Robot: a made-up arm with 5 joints. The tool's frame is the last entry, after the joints.
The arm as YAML. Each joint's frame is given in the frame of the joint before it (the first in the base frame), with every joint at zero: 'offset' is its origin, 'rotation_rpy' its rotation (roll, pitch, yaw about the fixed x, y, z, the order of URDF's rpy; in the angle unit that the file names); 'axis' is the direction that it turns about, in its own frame. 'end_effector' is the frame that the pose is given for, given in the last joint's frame.
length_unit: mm
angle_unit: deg
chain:
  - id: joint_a
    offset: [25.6, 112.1, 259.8]
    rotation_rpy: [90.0, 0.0, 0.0]
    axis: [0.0, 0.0, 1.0]
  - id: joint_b
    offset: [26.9, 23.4, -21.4]
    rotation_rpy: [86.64, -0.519, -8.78]
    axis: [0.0, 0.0, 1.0]
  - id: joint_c
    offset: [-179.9, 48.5, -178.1]
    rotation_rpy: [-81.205, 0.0, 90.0]
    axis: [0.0, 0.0, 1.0]
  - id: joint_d
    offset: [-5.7, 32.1, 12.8]
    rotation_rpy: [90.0, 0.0, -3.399]
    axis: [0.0, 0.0, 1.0]
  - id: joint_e
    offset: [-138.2, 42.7, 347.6]
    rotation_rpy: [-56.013, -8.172, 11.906]
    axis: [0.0, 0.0, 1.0]
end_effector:
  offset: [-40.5, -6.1, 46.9]
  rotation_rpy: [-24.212, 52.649, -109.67]
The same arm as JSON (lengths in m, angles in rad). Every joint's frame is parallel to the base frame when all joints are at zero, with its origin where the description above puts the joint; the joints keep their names.
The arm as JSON. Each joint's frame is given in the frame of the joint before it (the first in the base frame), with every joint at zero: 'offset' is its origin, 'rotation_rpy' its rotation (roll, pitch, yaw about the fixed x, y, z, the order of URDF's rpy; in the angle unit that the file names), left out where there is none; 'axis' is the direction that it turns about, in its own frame. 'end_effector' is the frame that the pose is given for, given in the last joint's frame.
{"length_unit": "m", "angle_unit": "rad", "chain": [
  {"id": "joint_a", "offset": [0.0256, 0.1121, 0.2598], "axis": "-y"},
  {"id": "joint_b", "offset": [0.0269, 0.0214, 0.0234], "axis": [-0.1529, -0.0586, -0.986503]},
  {"id": "joint_c", "offset": [-0.1506, -0.0363, 0.206], "axis": "-x"},
  {"id": "joint_d", "offset": [-0.0128, 0.0076, 0.0317], "axis": "-z"},
  {"id": "joint_e", "offset": [-0.0427, 0.1382, -0.3476], "axis": [-0.794936, 0.248811, -0.553325]}
], "end_effector": {"offset": [-0.0255, 0.0509, -0.0252], "rotation_rpy": [3.1416, 0.0, 0.0]}}

